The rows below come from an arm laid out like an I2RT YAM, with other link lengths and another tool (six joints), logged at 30 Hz.
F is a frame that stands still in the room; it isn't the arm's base.
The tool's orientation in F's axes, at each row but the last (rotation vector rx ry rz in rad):
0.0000, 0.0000, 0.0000
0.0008, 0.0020, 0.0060
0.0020, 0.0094, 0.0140
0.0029, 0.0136, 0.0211
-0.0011, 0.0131, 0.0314
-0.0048, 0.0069, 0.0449
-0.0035, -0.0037, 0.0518
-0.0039, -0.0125, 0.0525
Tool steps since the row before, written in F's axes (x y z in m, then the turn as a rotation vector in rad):
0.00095, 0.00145, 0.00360, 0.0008, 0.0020, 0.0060
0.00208, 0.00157, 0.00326, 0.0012, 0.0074, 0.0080
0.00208, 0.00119, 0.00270, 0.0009, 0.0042, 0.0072
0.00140, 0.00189, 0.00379, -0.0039, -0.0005, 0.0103
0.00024, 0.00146, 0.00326, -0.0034, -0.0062, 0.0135
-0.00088, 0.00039, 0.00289, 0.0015, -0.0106, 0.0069
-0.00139, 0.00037, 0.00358, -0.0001, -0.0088, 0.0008
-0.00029, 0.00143, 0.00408, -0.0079, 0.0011, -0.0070
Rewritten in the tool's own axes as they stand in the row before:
0.00095, 0.00145, 0.00360, 0.0008, 0.0020, 0.0060
0.00208, 0.00156, 0.00326, 0.0012, 0.0074, 0.0080
0.00207, 0.00117, 0.00272, 0.0009, 0.0042, 0.0072
0.00139, 0.00187, 0.00380, -0.0040, -0.0004, 0.0102
0.00024, 0.00145, 0.00326, -0.0038, -0.0061, 0.0134
-0.00088, 0.00042, 0.00289, 0.0010, -0.0107, 0.0069
-0.00136, 0.00043, 0.00359, -0.0006, -0.0088, 0.0008
-0.00016, 0.00143, 0.00409, -0.0079, 0.0015, -0.0069

